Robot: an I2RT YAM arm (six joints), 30 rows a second.
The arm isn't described. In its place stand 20 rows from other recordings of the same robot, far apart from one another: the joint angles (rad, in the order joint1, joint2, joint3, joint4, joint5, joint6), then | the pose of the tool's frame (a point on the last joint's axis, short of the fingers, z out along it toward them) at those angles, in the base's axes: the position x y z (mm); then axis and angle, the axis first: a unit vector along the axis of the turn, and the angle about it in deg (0 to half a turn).
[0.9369, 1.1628, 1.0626, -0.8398, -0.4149, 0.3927] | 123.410, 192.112, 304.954, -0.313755, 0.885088, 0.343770, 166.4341
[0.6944, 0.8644, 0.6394, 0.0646, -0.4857, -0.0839] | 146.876, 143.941, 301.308, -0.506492, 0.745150, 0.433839, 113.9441
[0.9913, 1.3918, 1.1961, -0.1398, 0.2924, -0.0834] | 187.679, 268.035, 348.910, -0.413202, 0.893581, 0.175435, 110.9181
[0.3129, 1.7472, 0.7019, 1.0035, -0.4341, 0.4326] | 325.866, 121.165, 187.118, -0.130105, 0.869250, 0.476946, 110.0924
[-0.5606, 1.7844, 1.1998, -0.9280, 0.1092, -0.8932] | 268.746, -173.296, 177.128, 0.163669, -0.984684, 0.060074, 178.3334
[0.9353, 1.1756, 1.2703, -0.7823, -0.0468, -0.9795] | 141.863, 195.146, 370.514, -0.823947, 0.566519, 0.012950, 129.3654
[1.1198, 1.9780, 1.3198, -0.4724, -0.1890, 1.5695] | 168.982, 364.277, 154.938, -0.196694, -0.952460, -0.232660, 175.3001
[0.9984, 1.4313, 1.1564, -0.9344, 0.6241, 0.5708] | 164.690, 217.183, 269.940, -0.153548, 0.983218, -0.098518, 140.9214
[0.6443, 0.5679, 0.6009, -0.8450, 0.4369, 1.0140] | 99.741, 56.090, 246.442, 0.267014, 0.953170, 0.142024, 133.7587
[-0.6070, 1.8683, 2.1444, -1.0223, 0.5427, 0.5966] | 312.696, -239.539, 419.490, 0.637309, 0.722421, -0.268226, 134.7409
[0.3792, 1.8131, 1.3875, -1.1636, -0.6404, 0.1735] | 298.100, 141.687, 220.756, 0.094988, -0.948639, -0.301762, 169.1804
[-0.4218, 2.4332, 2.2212, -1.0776, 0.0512, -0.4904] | 458.191, -207.602, 187.118, -0.030560, 0.995911, -0.085016, 166.8382
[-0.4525, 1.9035, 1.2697, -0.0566, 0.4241, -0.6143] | 372.440, -197.347, 198.490, 0.018567, 0.920901, -0.389353, 149.6351
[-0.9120, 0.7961, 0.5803, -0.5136, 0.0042, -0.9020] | 103.467, -133.892, 235.272, 0.005600, 0.942749, -0.333456, 151.0322
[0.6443, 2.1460, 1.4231, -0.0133, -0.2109, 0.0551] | 369.432, 286.857, 144.866, -0.324811, 0.913896, 0.243498, 139.5534
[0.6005, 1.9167, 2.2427, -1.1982, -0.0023, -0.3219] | 324.098, 222.065, 413.241, -0.444804, 0.894138, 0.051644, 140.3957
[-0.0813, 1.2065, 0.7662, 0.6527, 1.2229, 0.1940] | 253.776, -54.255, 328.190, 0.680015, 0.594106, -0.429672, 97.9482
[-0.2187, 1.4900, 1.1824, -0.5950, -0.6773, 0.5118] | 310.771, -46.215, 279.784, 0.224236, 0.902249, 0.368327, 149.8423
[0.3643, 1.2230, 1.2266, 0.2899, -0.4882, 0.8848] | 251.689, 113.845, 453.080, -0.046220, 0.727802, 0.684228, 113.5697
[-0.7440, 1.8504, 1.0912, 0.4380, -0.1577, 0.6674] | 309.462, -277.246, 207.667, 0.603421, 0.795778, 0.051191, 108.3750
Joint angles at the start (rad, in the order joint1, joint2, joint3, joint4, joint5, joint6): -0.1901, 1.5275, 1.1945, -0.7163, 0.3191, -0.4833
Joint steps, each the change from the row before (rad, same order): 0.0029, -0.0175, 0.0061, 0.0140, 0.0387, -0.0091; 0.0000, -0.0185, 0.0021, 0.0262, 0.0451, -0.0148; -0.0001, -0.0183, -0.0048, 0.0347, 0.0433, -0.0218; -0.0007, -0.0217, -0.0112, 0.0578, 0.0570, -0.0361; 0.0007, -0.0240, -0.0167, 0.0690, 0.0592, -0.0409; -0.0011, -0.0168, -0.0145, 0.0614, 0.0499, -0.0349; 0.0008, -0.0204, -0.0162, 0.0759, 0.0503, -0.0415; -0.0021, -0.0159, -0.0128, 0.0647, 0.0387, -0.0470; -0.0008, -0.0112, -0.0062, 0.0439, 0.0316, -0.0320; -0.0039, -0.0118, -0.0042, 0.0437, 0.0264, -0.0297; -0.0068, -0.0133, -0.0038, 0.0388, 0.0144, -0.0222; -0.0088, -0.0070, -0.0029, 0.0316, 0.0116, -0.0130; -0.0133, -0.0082, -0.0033, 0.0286, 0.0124, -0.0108; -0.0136, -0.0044, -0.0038, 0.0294, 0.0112, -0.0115; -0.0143, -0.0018, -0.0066, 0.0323, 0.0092, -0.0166
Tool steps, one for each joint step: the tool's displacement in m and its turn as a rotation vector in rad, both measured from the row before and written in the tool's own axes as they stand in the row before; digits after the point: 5 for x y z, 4 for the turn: -0.00167, -0.00396, -0.00701, 0.0499, -0.0146, 0.0010; -0.00140, -0.00521, -0.00626, 0.0604, -0.0165, 0.0026; -0.00084, -0.00461, -0.00483, 0.0594, -0.0167, -0.0019; -0.00113, -0.00588, -0.00473, 0.0805, -0.0218, -0.0044; -0.00096, -0.00583, -0.00471, 0.0854, -0.0226, -0.0025; -0.00065, -0.00510, -0.00265, 0.0719, -0.0131, 0.0010; -0.00141, -0.00621, -0.00381, 0.0789, -0.0205, 0.0058; -0.00083, -0.00596, -0.00247, 0.0644, -0.0133, -0.0033; -0.00079, -0.00501, -0.00211, 0.0485, -0.0050, 0.0005; -0.00052, -0.00623, -0.00181, 0.0468, -0.0051, 0.0065; 0.00016, -0.00668, -0.00154, 0.0379, -0.0080, 0.0134; 0.00054, -0.00501, 0.00029, 0.0303, -0.0013, 0.0145; 0.00170, -0.00573, 0.00096, 0.0317, 0.0047, 0.0163; 0.00161, -0.00458, 0.00193, 0.0292, 0.0062, 0.0131; 0.00192, -0.00326, 0.00281, 0.0269, 0.0069, 0.0063
